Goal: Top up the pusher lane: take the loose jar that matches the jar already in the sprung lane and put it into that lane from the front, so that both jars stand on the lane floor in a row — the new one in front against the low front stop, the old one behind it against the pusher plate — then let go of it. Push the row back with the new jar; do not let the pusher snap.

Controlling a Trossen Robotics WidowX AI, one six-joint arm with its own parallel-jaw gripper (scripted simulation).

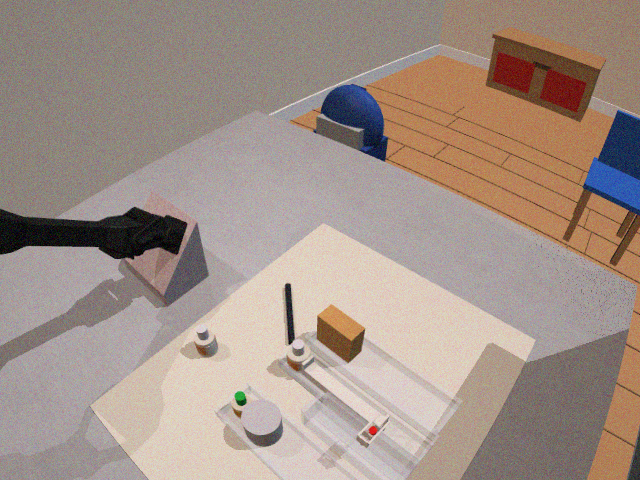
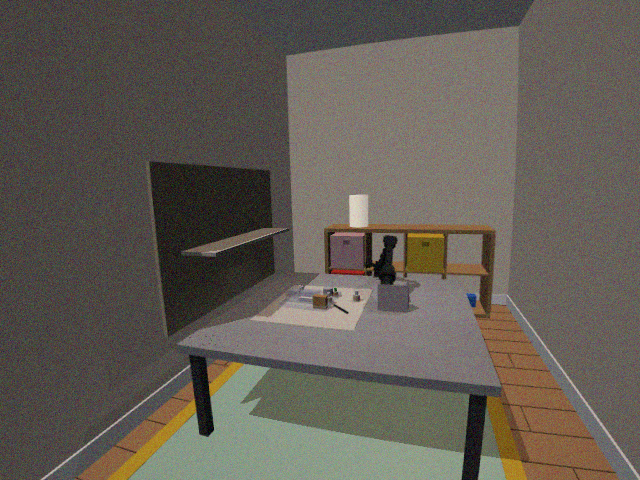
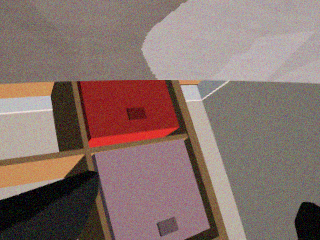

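Brown box (image 1: 336, 330), 71 cm from the lens. Grey cylinder (image 1: 262, 422), 65 cm from the lens.
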